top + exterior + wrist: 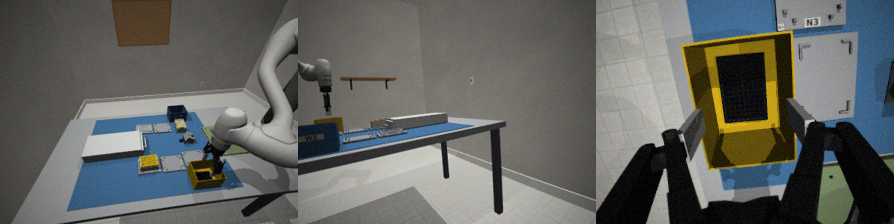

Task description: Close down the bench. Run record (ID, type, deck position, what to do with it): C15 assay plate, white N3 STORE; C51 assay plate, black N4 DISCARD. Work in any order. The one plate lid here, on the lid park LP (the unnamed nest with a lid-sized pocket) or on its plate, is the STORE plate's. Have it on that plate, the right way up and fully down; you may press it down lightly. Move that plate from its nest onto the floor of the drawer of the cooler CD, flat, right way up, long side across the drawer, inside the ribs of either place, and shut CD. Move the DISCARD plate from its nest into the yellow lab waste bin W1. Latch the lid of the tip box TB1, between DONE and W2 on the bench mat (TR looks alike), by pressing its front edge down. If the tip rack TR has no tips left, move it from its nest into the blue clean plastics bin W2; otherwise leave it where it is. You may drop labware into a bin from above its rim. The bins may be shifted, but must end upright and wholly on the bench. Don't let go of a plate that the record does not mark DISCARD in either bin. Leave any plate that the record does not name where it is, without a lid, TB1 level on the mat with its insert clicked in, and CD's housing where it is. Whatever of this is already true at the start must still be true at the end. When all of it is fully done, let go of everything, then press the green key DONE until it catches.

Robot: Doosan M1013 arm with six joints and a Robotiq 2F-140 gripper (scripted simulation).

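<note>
Right now my hand is 2 cm short of the DONE key box, 32 cm to the left of it and 11 cm above it. From my hand the other things lie so: yellow waste bin W1 (13 cm below); then black plate (15 cm below); then grey nest N3 (20 cm ahead, 10 cm to the right, 16 cm below).
</note>
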